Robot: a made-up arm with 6 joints.
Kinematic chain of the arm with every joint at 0, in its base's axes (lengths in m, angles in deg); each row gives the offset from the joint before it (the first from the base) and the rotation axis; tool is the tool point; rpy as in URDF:
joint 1: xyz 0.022 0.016 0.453 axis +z
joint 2: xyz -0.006 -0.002 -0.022 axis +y
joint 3: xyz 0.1 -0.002 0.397 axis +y
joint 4: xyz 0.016 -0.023 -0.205 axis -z
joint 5: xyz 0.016 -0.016 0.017 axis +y
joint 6: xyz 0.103 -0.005 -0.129 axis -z
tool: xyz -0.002 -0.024 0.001 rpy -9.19 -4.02 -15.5
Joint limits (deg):
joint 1: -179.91..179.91
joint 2: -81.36..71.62
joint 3: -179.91..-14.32
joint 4: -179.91..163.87
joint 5: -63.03..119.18
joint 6: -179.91..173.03
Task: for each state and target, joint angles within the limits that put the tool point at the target. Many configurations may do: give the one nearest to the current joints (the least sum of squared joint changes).
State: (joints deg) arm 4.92 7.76 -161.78 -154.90 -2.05 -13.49
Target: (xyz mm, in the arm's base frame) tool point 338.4 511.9 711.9
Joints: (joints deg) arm 48.93 31.87 -141.85 -151.94 -18.87 -15.48
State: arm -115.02 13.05 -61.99 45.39 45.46 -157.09
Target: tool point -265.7 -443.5 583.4
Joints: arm -117.50 20.90 -75.35 44.88 39.54 -156.06
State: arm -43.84 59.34 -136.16 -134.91 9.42 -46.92
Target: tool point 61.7 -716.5 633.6
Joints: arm -89.54 55.01 -151.99 -131.60 32.80 -48.92
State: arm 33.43 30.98 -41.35 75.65 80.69 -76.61
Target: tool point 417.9 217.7 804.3
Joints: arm 23.33 -0.21 -88.94 82.32 69.48 -80.08
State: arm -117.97 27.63 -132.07 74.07 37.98 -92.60
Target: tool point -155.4 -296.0 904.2
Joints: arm -115.91 -13.68 -87.78 74.13 53.22 -89.60
